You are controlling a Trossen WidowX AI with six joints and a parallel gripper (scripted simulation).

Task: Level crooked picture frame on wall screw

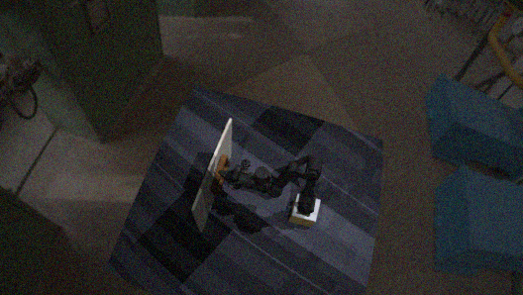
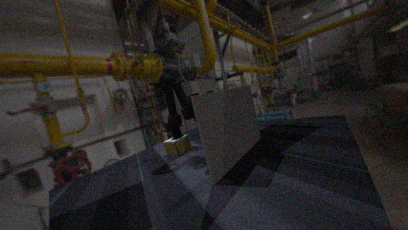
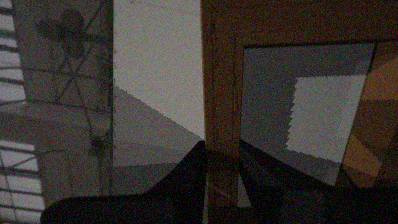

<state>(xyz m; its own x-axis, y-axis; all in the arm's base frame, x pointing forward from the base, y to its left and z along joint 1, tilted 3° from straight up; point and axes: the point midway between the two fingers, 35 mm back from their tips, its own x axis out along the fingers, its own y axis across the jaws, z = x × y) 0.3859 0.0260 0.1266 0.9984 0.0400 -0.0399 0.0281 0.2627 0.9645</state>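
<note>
Now: the picture frame 5 cm below my gripper tip, 1 cm to the right of it and 1 cm ahead of it. The rest, counted from my gripper tip: wall panel (7 cm below, 2 cm ahead).
</note>
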